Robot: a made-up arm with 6 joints. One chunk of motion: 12 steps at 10 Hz.
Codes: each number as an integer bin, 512 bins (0 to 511) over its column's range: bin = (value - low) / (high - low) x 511, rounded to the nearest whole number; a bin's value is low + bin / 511 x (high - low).
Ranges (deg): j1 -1.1..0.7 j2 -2.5..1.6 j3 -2..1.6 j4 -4.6..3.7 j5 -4.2..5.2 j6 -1.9..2
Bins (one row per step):
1: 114 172 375 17 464 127
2: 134 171 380 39 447 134
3: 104 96 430 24 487 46
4: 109 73 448 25 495 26
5: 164 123 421 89 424 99
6: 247 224 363 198 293 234
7: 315 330 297 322 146 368
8: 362 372 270 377 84 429
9: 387 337 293 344 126 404
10: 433 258 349 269 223 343
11: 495 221 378 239 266 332
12: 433 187 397 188 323 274
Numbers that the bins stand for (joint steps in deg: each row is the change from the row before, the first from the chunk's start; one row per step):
1: -0.698 -1.120 0.642 -4.324 4.335 -0.931
2: -0.628 -1.128 0.677 -3.967 4.023 -0.877
3: -0.734 -1.730 1.029 -4.210 4.759 -1.549
4: -0.716 -1.914 1.156 -4.194 4.906 -1.702
5: -0.522 -1.513 0.966 -3.154 3.600 -1.144
6: -0.230 -0.703 0.557 -1.384 1.190 -0.114
7: 0.010 0.148 0.092 0.630 -1.514 0.909
8: 0.175 0.485 -0.098 1.523 -2.655 1.374
9: 0.263 0.204 0.064 0.987 -1.882 1.183
10: 0.425 -0.430 0.459 -0.231 -0.098 0.718
11: 0.644 -0.727 0.663 -0.718 0.693 0.634
12: 0.425 -1.000 0.797 -1.546 1.742 0.191

